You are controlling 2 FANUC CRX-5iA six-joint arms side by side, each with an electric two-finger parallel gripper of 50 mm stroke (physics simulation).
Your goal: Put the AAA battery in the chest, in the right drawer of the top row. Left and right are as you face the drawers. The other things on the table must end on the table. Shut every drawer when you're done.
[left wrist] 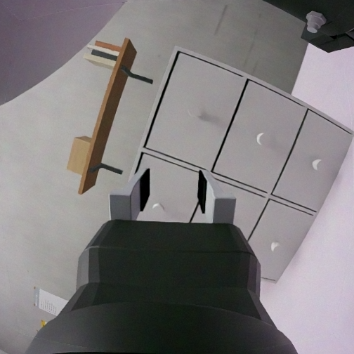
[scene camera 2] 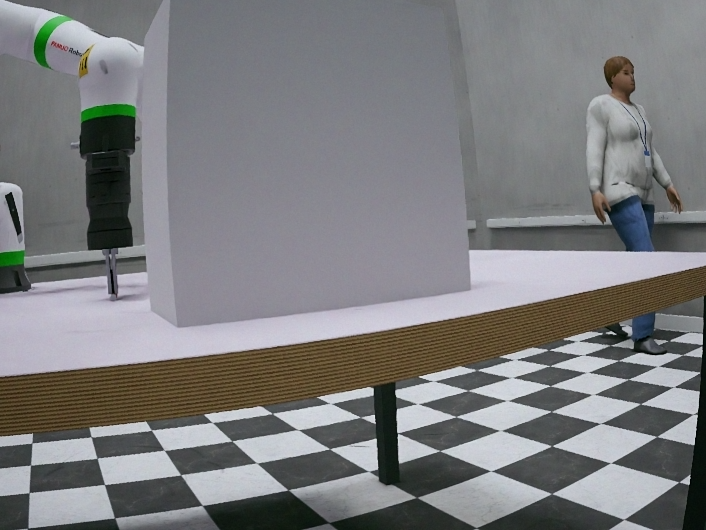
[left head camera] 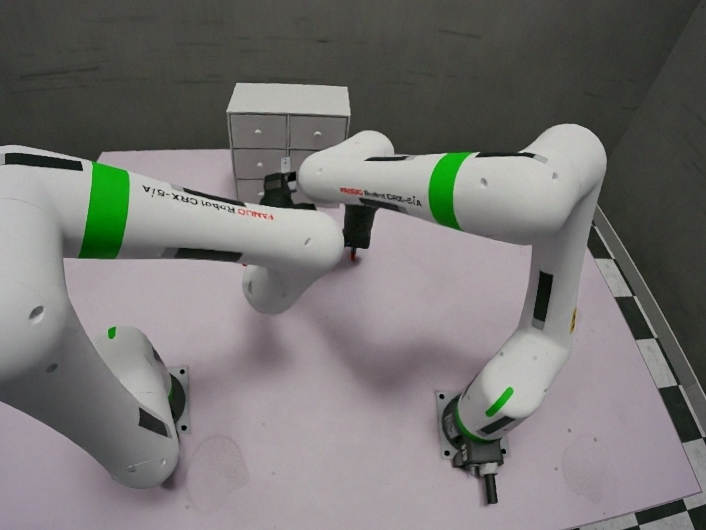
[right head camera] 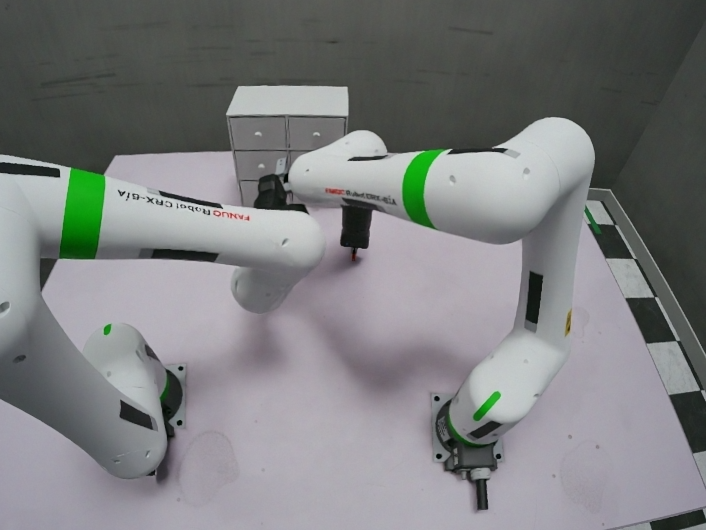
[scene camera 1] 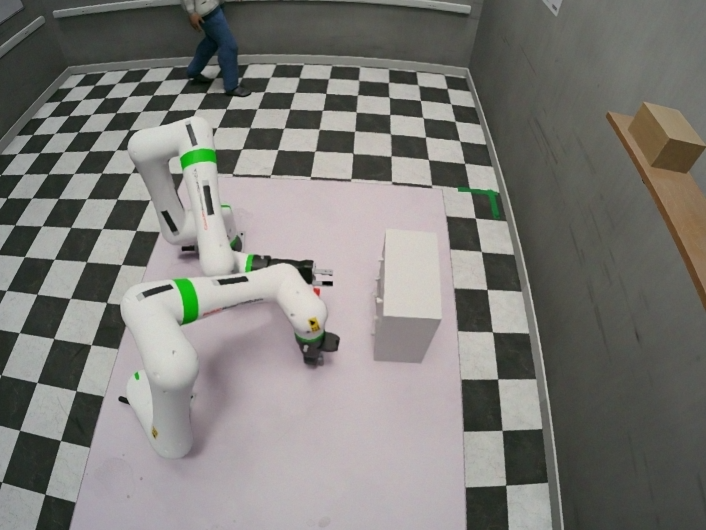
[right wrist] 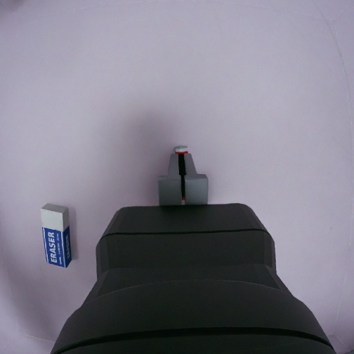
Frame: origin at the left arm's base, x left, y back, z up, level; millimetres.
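Where they show: left gripper, fingertip midpoint: [left head camera: 289, 166] [right head camera: 285, 167] [scene camera 1: 333, 278]; right gripper, fingertip midpoint: [scene camera 2: 113, 293] [left head camera: 353, 250] [right head camera: 354, 250] [scene camera 1: 319, 363]; right arm's base, origin of the base link: [scene camera 2: 3, 292] [left head camera: 472, 424] [right head camera: 467, 427].
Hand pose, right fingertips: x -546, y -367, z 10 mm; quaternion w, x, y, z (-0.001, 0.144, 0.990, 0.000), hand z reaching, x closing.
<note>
Things, the pixels of their top centre, and the offset from my right fingertips.
- AAA battery, middle of its top: [right head camera: 354, 252] [left head camera: 353, 252] dx +1, dy +6, dz +0 mm
- white chest, middle of its top: [scene camera 2: 288, 15] [left head camera: 290, 97] [right head camera: 289, 99] [scene camera 1: 412, 270] dx +144, dy -300, dz +324 mm
- red object, middle of its top: [scene camera 1: 315, 292] dx +288, dy -5, dz +8 mm
The AAA battery [left head camera: 352, 257] [right head camera: 353, 257] [right wrist: 181, 151], red with a pale end, lies on the table at the right gripper's fingertips and is mostly hidden by them. My right gripper [scene camera 2: 112, 289] [right wrist: 180, 166] points down with its fingers closed together over the battery; no grip on it shows. My left gripper [scene camera 1: 327, 277] [left wrist: 173, 182] is open and empty, pointing level toward the chest. The white chest [left head camera: 290, 99] [right head camera: 290, 100] [scene camera 1: 411, 273] [scene camera 2: 313, 171] [left wrist: 245, 78] has three rows of two drawers. Its top right drawer [left head camera: 317, 122] [right head camera: 317, 123] [left wrist: 215, 95] is shut. The lower drawers are partly hidden.
A blue and white eraser [right wrist: 56, 240] lies left of the right gripper in the right wrist view. A red object [scene camera 1: 316, 292] shows partly behind the right arm in scene camera 1. The two arms overlap in both head views. A person [scene camera 2: 627, 148] stands beyond the table.
</note>
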